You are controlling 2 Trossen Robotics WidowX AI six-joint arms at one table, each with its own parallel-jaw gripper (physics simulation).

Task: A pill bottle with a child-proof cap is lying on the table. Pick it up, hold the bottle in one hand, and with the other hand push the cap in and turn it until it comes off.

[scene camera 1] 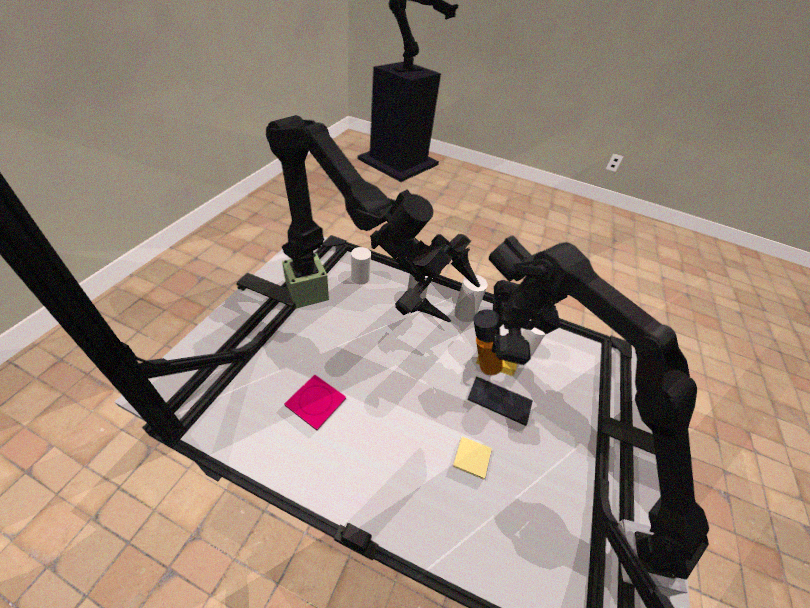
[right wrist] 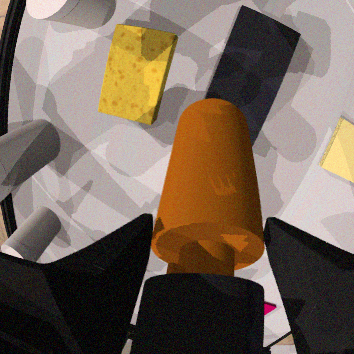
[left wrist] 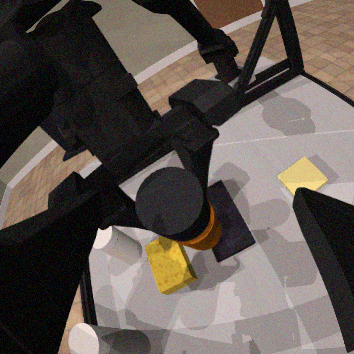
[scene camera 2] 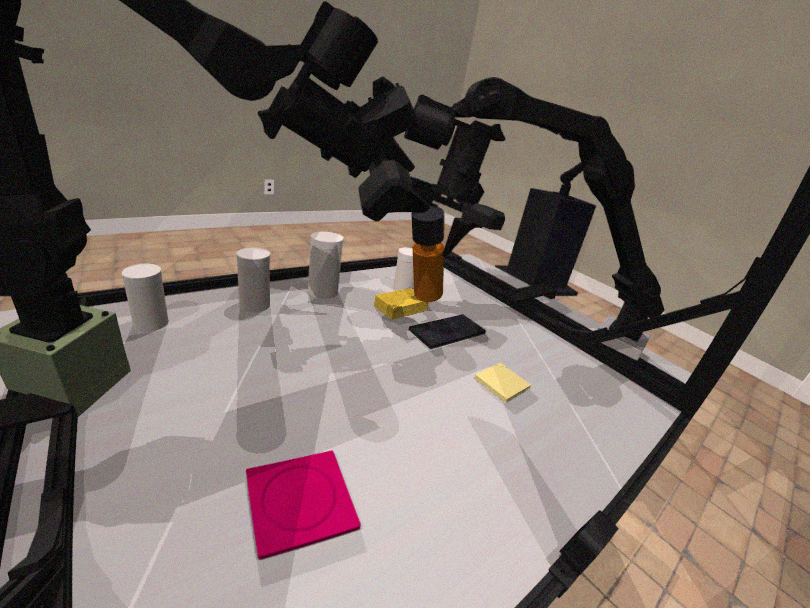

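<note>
The orange pill bottle [scene camera 1: 489, 356] [scene camera 2: 427, 273] [left wrist: 214, 235] [right wrist: 210, 165] is upright above the table, its dark cap [scene camera 1: 485, 324] [scene camera 2: 427, 227] [left wrist: 169, 202] [right wrist: 200, 317] on top. Part of the narrow orange neck shows below the cap in the right wrist view. My right gripper [right wrist: 210, 225] is shut on the bottle near its shoulder, one finger on each side. My left gripper [scene camera 1: 463, 303] [left wrist: 200, 199] is open with nothing between its fingers. In scene camera 1 it stands up and left of the cap; in its wrist view the cap shows between the fingers, with no contact visible.
A yellow sponge [scene camera 2: 399, 303] [left wrist: 170, 267] [right wrist: 137, 75] and a dark flat block [scene camera 1: 499, 400] [scene camera 2: 446, 330] lie below the bottle. A pale yellow pad [scene camera 1: 472, 457], a magenta square [scene camera 1: 315, 401] and several grey-white cylinders [scene camera 1: 360, 265] [scene camera 2: 325, 265] are on the table.
</note>
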